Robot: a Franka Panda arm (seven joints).
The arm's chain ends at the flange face. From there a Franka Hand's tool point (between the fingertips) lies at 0.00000 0.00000 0.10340 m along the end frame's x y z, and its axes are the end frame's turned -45 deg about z.
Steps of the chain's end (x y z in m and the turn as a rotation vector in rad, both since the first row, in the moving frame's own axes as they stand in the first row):
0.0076, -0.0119, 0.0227, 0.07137, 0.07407, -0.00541
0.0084, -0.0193, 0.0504, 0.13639, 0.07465, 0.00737
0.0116, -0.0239, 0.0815, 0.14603, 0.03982, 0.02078
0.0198, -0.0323, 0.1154, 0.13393, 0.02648, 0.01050
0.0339, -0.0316, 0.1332, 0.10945, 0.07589, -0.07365
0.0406, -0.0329, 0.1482, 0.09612, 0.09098, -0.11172
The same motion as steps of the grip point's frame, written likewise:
0.0244, -0.0029, 0.0222, -0.00191, 0.10284, -0.00541
0.0350, -0.0121, 0.0492, 0.04366, 0.14923, 0.00737
0.0387, -0.0163, 0.0803, 0.07510, 0.13142, 0.02078
0.0486, -0.0166, 0.1144, 0.07598, 0.11343, 0.01050
0.0597, -0.0013, 0.1323, 0.02373, 0.13106, -0.07365
0.0656, 0.0043, 0.1473, 0.00363, 0.13230, -0.11172

